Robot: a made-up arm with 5 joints. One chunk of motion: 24 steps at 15 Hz.
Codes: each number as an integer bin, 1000 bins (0 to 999) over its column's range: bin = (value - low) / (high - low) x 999, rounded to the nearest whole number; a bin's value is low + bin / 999 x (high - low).
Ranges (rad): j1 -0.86..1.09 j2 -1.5..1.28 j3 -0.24..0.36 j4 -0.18..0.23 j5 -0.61..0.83
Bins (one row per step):
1: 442 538 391 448 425
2: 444 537 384 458 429
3: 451 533 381 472 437
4: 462 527 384 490 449
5: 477 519 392 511 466
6: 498 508 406 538 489
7: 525 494 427 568 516
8: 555 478 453 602 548
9: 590 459 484 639 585
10: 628 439 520 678 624
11: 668 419 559 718 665
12: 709 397 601 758 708
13: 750 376 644 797 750
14: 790 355 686 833 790
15: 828 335 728 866 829
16: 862 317 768 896 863
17: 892 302 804 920 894
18: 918 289 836 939 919
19: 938 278 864 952 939
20: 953 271 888 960 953
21: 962 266 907 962 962
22: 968 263 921 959 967
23: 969 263 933 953 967
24: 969 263 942 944 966
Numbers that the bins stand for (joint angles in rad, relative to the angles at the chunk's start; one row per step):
1: 0.0028 -0.0029 -0.0052 0.0039 0.0026
2: 0.0067 -0.0056 -0.0094 0.0080 0.0084
3: 0.0203 -0.0168 -0.0112 0.0137 0.0199
4: 0.0418 -0.0335 -0.0094 0.0211 0.0372
5: 0.0711 -0.0557 -0.0046 0.0297 0.0617
6: 0.1121 -0.0863 0.0038 0.0408 0.0949
7: 0.1648 -0.1253 0.0165 0.0531 0.1338
8: 0.2233 -0.1698 0.0321 0.0671 0.1799
9: 0.2917 -0.2227 0.0507 0.0823 0.2332
10: 0.3658 -0.2784 0.0723 0.0983 0.2895
11: 0.4439 -0.3340 0.0957 0.1147 0.3486
12: 0.5239 -0.3952 0.1210 0.1311 0.4105
13: 0.6040 -0.4537 0.1468 0.1471 0.4711
14: 0.6820 -0.5121 0.1720 0.1619 0.5287
15: 0.7562 -0.5678 0.1972 0.1754 0.5850
16: 0.8226 -0.6179 0.2213 0.1877 0.6340
17: 0.8811 -0.6596 0.2429 0.1976 0.6786
18: 0.9319 -0.6958 0.2621 0.2054 0.7147
19: 0.9709 -0.7264 0.2789 0.2107 0.7435
20: 1.0002 -0.7459 0.2933 0.2140 0.7637
21: 1.0178 -0.7598 0.3047 0.2148 0.7767
22: 1.0295 -0.7681 0.3132 0.2136 0.7839
23: 1.0314 -0.7681 0.3204 0.2111 0.7839
24: 1.0314 -0.7681 0.3258 0.2074 0.7824

